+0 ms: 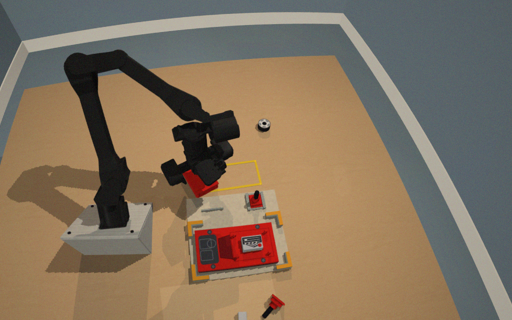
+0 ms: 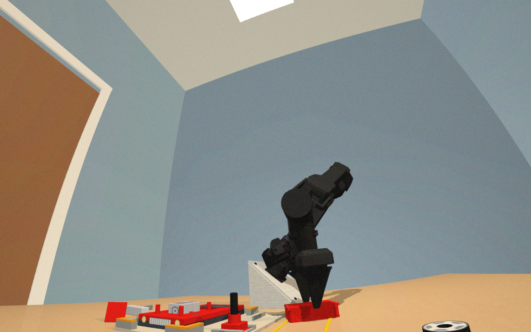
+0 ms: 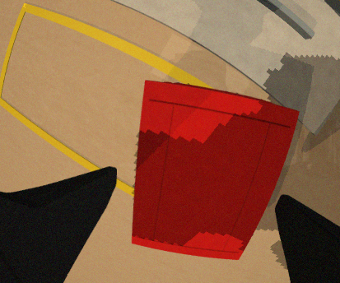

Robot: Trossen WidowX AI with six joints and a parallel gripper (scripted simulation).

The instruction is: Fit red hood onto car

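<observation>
My gripper tip is now 1 cm above the red hood. From my gripper tip the other things lie so: grey holder (14 cm ahead, 10 cm to the right, 1 cm above); black wheel (23 cm ahead, 16 cm to the left, 1 cm below); grey engine block (22 cm to the right, 10 cm ahead).
</observation>
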